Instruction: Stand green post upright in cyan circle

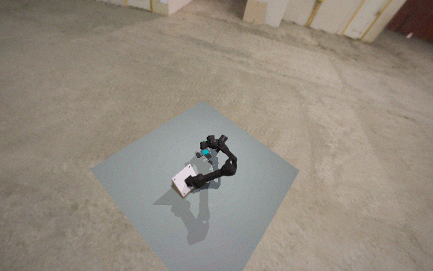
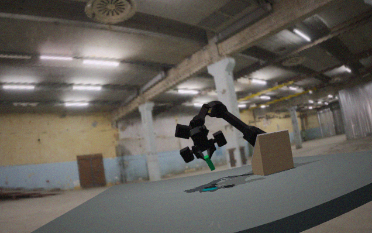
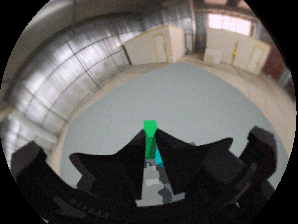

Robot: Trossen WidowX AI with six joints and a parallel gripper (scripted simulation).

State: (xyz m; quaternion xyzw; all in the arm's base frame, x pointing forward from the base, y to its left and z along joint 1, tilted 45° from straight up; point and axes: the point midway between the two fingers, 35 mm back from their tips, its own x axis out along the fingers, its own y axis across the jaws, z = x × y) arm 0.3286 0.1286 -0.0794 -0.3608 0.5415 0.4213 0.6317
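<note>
The cyan circle is 4 cm to the right of my gripper tip and 12 cm below it. From my gripper tip the other things lie so: green post (1 cm behind, 1 cm to the right, 2 cm below).
</note>
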